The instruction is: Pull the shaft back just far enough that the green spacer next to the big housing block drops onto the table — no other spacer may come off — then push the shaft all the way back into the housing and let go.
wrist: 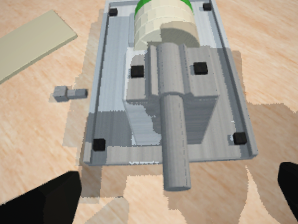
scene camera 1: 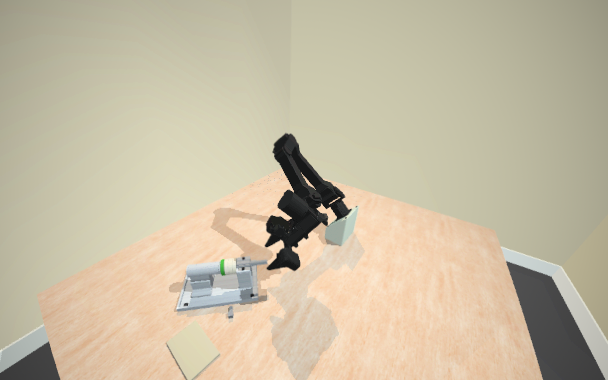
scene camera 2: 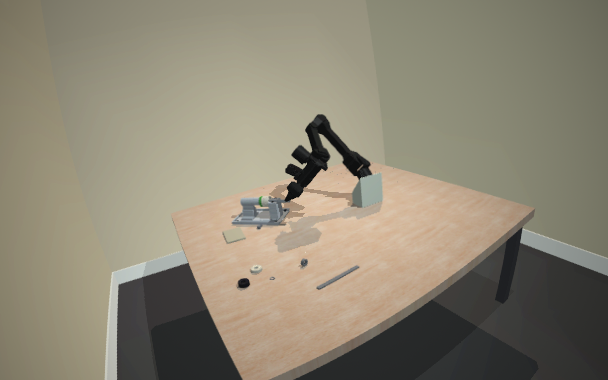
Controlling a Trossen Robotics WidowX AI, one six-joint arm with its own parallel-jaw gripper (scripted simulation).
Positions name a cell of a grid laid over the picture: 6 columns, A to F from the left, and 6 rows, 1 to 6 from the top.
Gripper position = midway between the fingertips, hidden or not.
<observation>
The gripper (scene camera 1: C5) is open, with nothing in its grasp. Also in view: a grey shaft (wrist: D5) and a housing block (scene camera 1: C5).
The gripper also shows in the wrist view (wrist: D5). The housing block is seen too in the wrist view (wrist: C4) and in scene camera 2 (scene camera 2: C4).
</observation>
